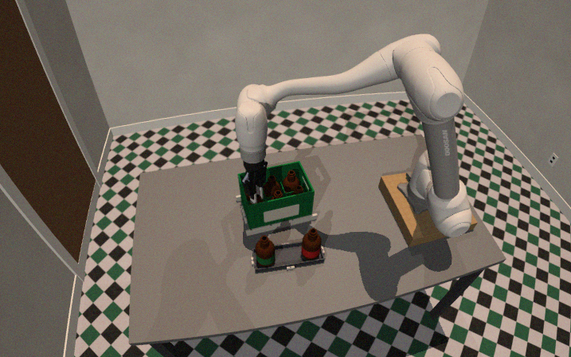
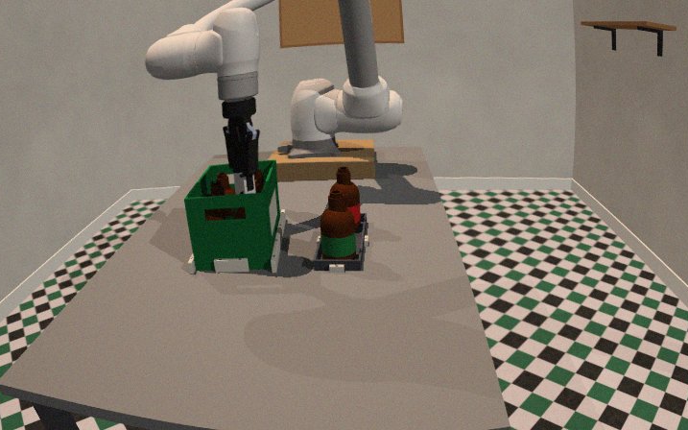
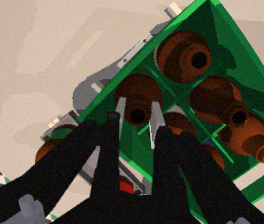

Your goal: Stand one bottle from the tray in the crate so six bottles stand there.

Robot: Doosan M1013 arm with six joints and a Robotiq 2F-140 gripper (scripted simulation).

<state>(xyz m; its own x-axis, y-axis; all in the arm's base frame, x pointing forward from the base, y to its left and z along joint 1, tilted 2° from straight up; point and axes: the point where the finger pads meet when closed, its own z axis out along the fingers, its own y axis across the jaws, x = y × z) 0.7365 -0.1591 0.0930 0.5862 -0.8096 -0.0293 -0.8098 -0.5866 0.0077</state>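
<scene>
Right now the crate is 9 cm behind my hand, 4 cm to the right of it and 9 cm below it. Round my hand: dark tray (6 cm behind, 21 cm to the left, 16 cm below).
</scene>
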